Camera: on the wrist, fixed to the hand. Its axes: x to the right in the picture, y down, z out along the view.
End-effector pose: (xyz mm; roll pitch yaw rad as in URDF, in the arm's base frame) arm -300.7 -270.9 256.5 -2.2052 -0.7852 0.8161
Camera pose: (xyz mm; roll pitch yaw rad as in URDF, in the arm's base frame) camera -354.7 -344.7 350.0 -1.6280 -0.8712 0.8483
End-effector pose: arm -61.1 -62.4 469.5 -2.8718 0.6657 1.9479
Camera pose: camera -153.2 -24.7 554.3 -2.2203 0.6089 2.0328
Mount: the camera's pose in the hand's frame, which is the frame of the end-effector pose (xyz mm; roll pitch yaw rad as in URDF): 1.9 -98.3 -86.2 0.5995 0.0344 -0.0818
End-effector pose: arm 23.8 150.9 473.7 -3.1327 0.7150 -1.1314
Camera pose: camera 137.0 139.4 538.2 -2.4647 0.6771 -1.0268
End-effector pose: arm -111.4 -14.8 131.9 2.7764 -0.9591 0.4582
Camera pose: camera -198.0 79.2 159.5 -3.0321 -0.9565 0.6124
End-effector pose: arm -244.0 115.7 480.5 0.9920 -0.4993 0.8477
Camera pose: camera -215.7 175.6 367.8 1.6005 -0.4119 0.8304
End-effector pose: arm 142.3 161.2 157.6 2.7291 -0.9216 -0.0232
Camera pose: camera 114.8 286.5 183.0 -3.0692 -0.9152 0.1227
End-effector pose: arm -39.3 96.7 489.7 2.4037 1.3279 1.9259
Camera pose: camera -161.2 49.5 487.3 -2.9116 1.3419 2.3030
